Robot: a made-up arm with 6 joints. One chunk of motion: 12 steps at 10 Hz.
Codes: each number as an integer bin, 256 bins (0 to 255) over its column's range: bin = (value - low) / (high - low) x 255, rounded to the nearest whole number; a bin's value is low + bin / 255 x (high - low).
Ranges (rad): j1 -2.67..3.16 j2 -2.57..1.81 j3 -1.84..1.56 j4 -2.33..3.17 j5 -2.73..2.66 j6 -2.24..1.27
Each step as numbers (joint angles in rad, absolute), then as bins.
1 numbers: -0.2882 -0.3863 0.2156 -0.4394 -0.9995 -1.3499
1 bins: 104 127 154 88 82 65
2 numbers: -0.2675 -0.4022 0.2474 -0.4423 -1.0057 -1.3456
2 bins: 105 126 157 88 82 65
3 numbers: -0.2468 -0.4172 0.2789 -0.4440 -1.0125 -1.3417
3 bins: 106 125 159 87 81 65
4 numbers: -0.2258 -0.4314 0.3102 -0.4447 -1.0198 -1.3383
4 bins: 107 125 161 87 81 66
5 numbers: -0.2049 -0.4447 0.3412 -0.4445 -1.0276 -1.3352
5 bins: 108 124 164 87 81 66
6 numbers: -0.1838 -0.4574 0.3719 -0.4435 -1.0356 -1.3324
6 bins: 109 123 166 87 80 66
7 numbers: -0.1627 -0.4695 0.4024 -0.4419 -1.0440 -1.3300
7 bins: 110 122 168 88 80 66
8 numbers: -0.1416 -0.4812 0.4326 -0.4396 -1.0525 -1.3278
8 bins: 111 122 170 88 79 66
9 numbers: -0.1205 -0.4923 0.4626 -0.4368 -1.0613 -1.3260
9 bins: 112 121 173 88 79 66
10 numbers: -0.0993 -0.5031 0.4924 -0.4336 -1.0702 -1.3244
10 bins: 112 120 175 88 79 67
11 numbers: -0.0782 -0.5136 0.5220 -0.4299 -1.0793 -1.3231
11 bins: 113 120 177 88 78 67
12 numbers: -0.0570 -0.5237 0.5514 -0.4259 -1.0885 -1.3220
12 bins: 114 119 179 88 78 67
